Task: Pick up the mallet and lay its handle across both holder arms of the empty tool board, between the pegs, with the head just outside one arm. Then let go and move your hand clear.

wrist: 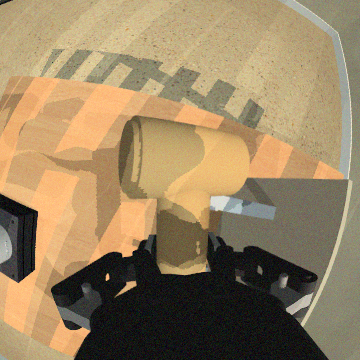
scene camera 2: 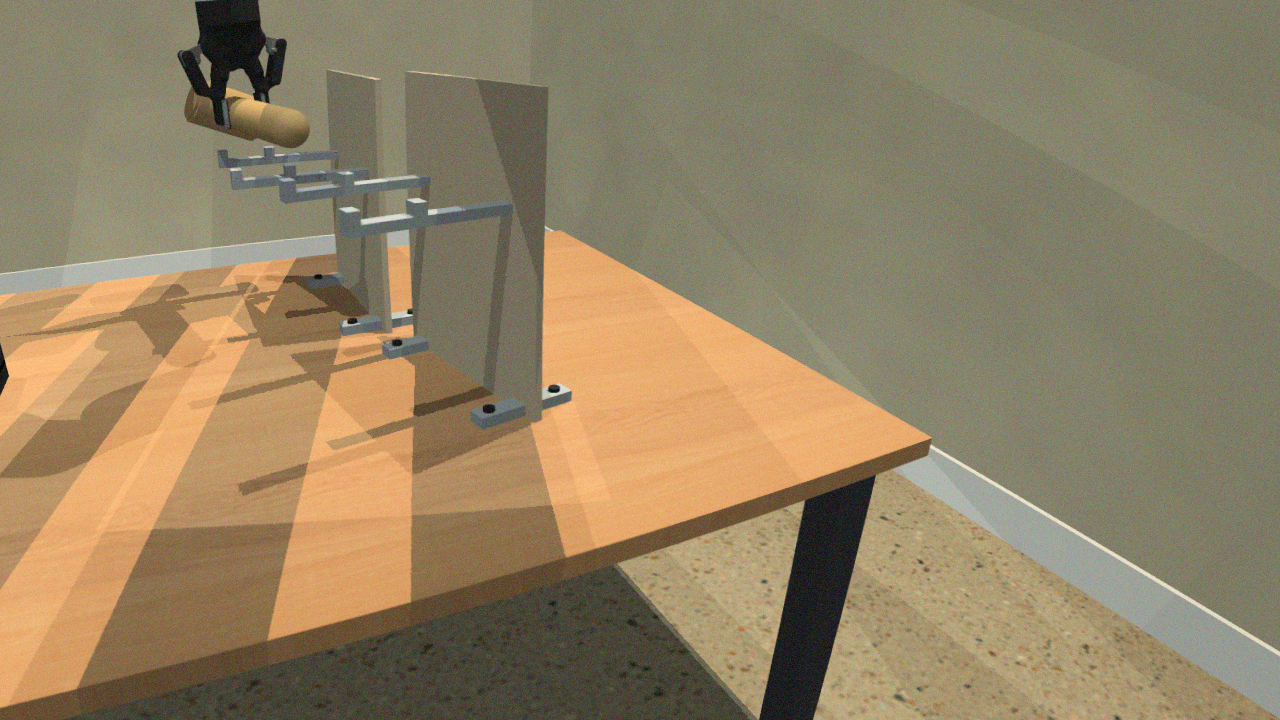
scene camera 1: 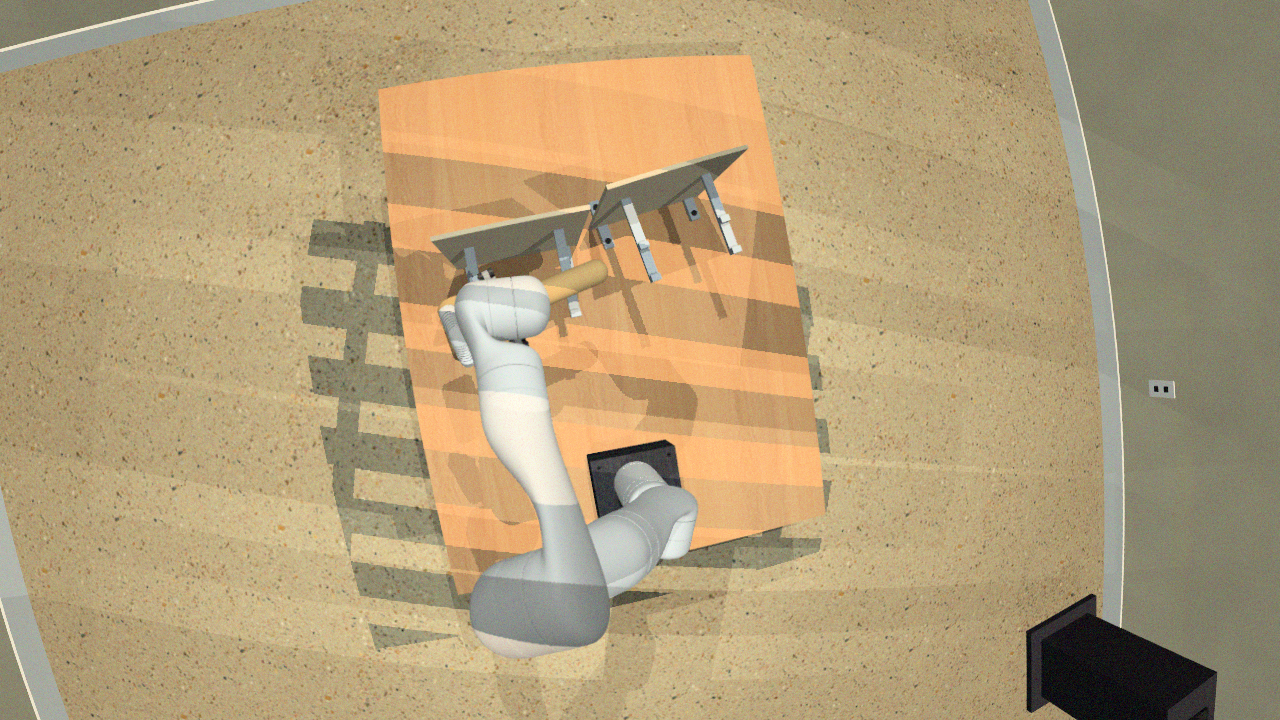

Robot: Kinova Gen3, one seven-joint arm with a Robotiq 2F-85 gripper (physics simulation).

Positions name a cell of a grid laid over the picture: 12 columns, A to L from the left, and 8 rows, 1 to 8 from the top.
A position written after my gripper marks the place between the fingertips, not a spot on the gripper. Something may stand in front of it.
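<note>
There is a tool board (scene camera 2: D2) here, and there is a wooden mallet (scene camera 2: C2), which I can also see as the mallet (wrist: G4) and the mallet (scene camera 1: F4). It is my gripper (scene camera 2: C2) that holds the mallet, which touches nothing else. The wrist view shows me the gripper (wrist: G6) too.
</note>
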